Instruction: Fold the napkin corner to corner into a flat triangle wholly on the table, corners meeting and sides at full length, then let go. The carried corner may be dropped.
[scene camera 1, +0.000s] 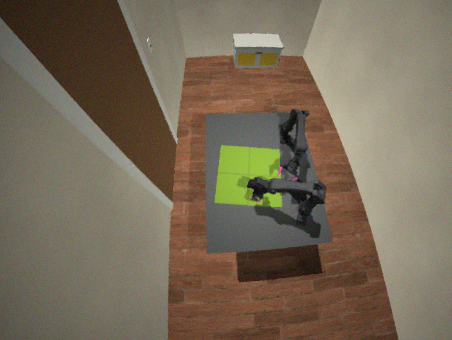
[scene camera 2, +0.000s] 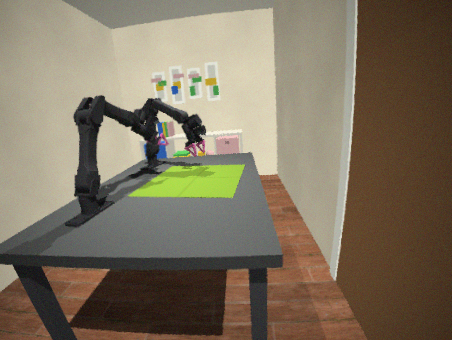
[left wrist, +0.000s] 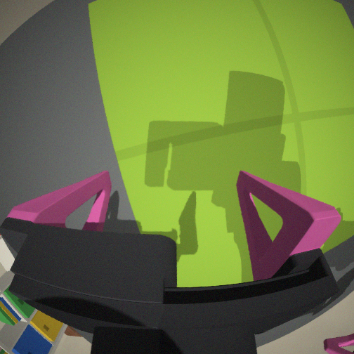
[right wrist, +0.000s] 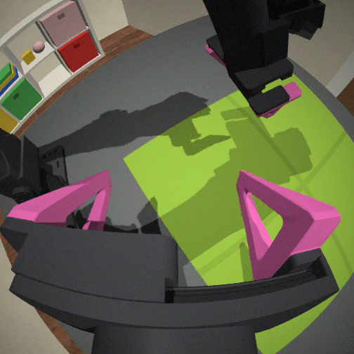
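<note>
A lime-green square napkin (scene camera 1: 235, 160) (scene camera 2: 215, 185) (left wrist: 175, 60) (right wrist: 155, 170) lies flat and unfolded on the dark grey table (scene camera 1: 230, 230) (scene camera 2: 175, 225), with faint crossing lines through its middle. My left gripper (scene camera 1: 255, 199) (scene camera 2: 197, 147) (left wrist: 173, 177) is open and empty, above the napkin's lower part in scene camera 1; its shadow falls on the cloth. My right gripper (scene camera 1: 287, 175) (scene camera 2: 162, 140) (right wrist: 173, 177) is open and empty, raised near the napkin's right edge in scene camera 1. In the right wrist view, one napkin corner shows between and beyond its fingers.
In scene camera 1 the left arm reaches across the napkin's lower right, close beside the right gripper. The left arm also shows at the top of the right wrist view. A white cabinet (scene camera 1: 258, 41) stands on the floor beyond the table. A shelf unit (right wrist: 91, 25) with coloured bins stands off the table.
</note>
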